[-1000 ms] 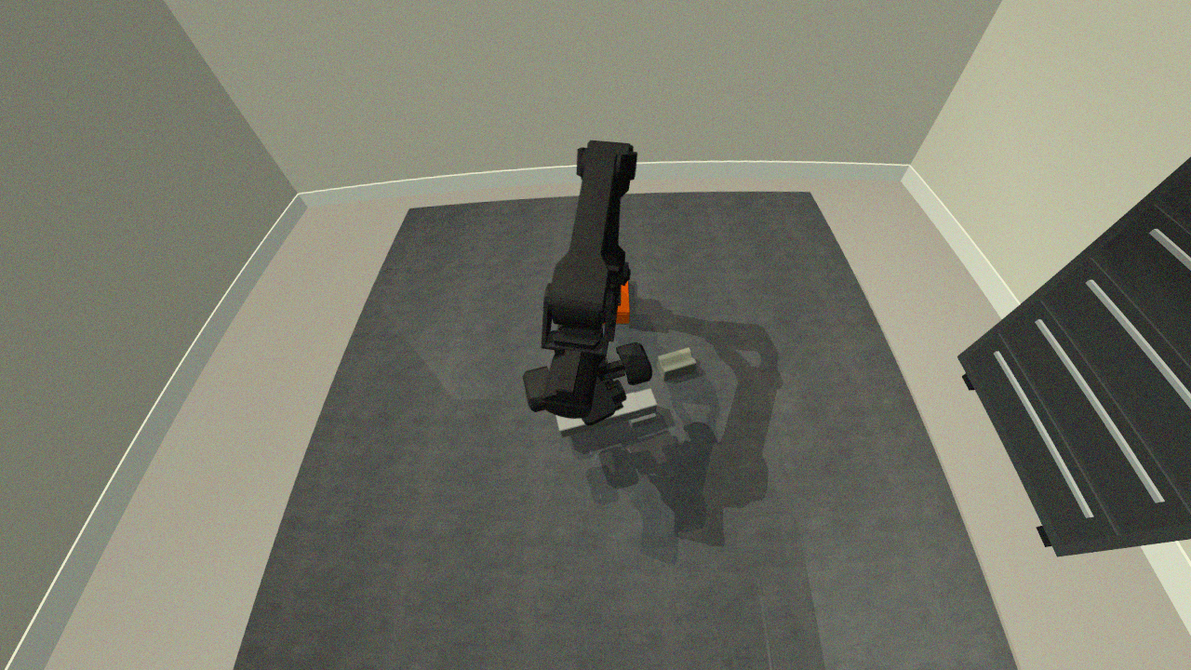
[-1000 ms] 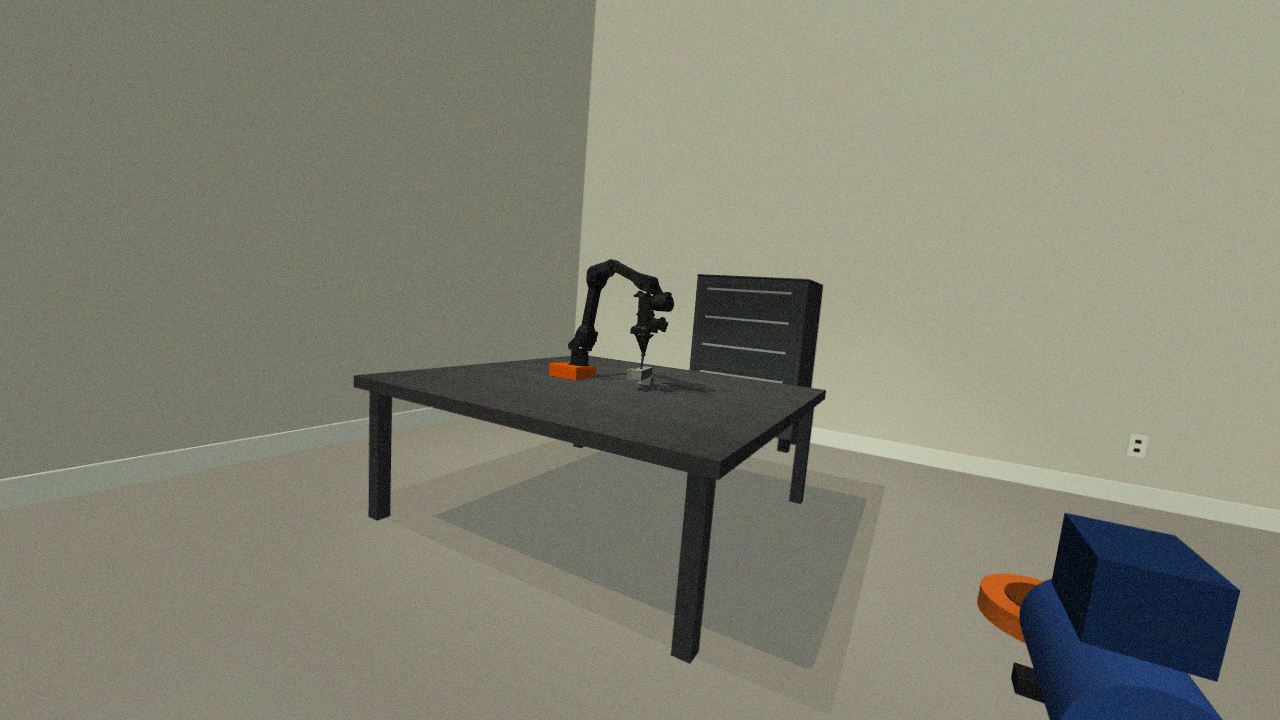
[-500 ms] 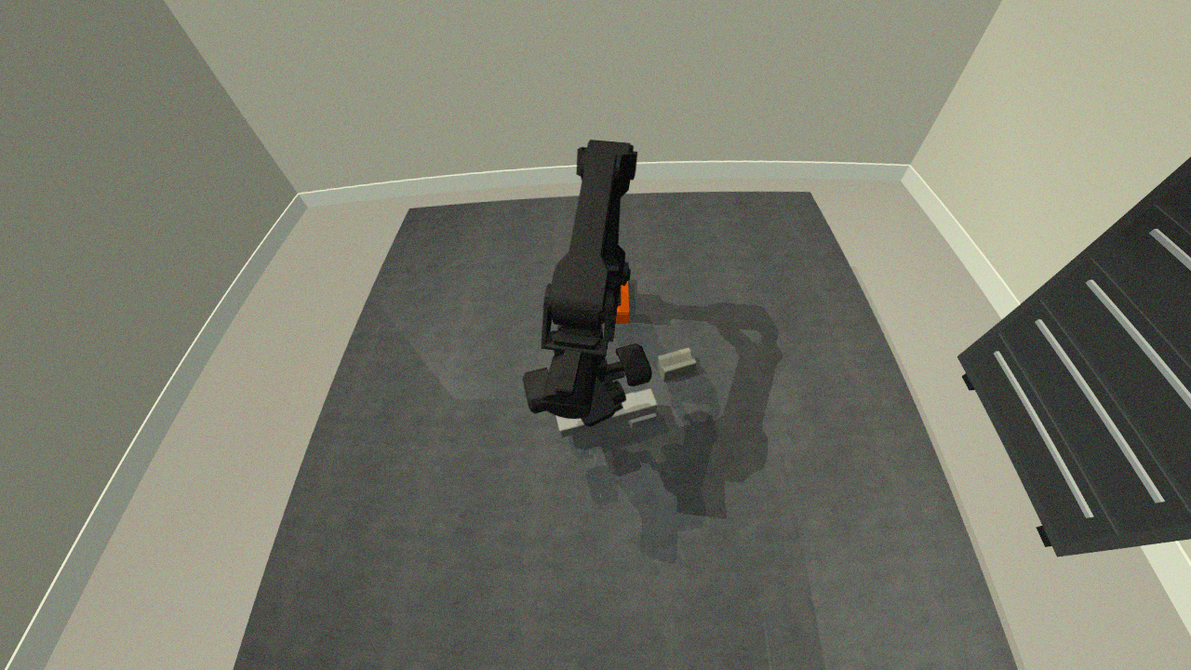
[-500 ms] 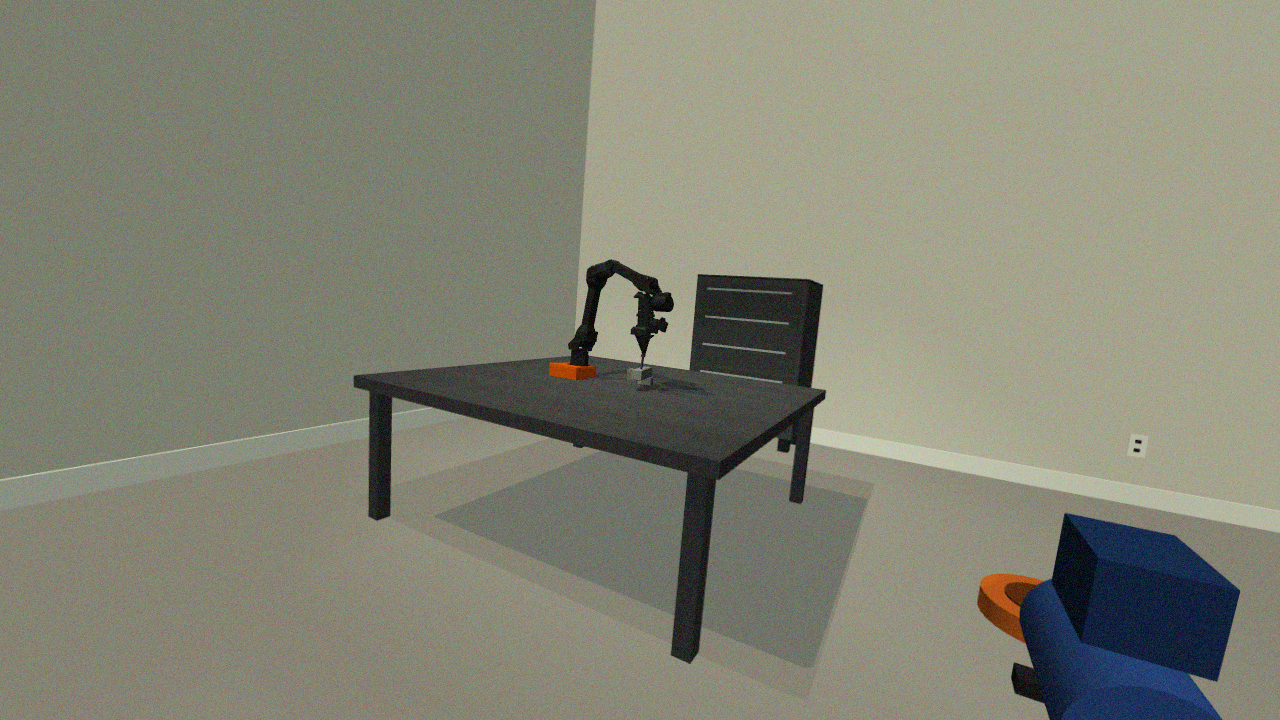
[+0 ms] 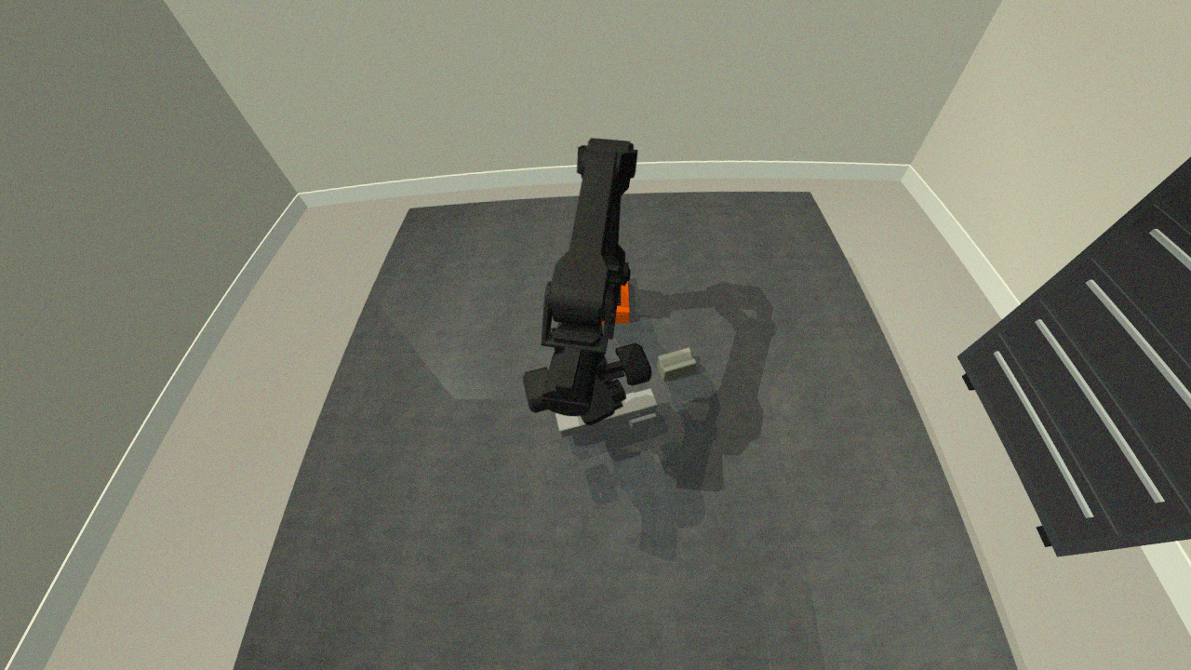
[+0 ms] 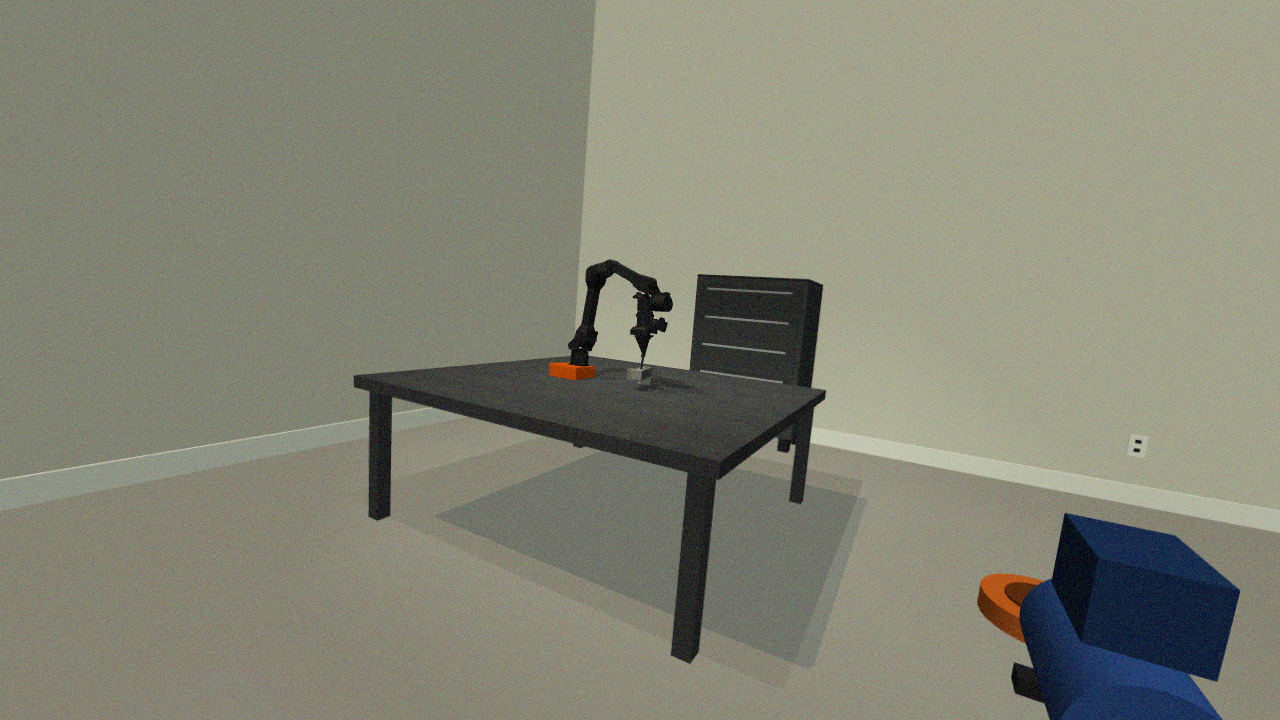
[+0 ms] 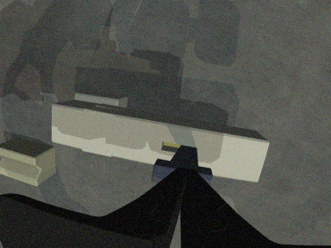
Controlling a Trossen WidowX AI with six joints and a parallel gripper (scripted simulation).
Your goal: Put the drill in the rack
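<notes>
Right now the small blue key is 3 cm below my gripper tip. Round my gripper tip: drill: 2 cm behind, 5 cm to the left, 7 cm below; rack: 14 cm behind, 16 cm to the left, 11 cm below.
</notes>
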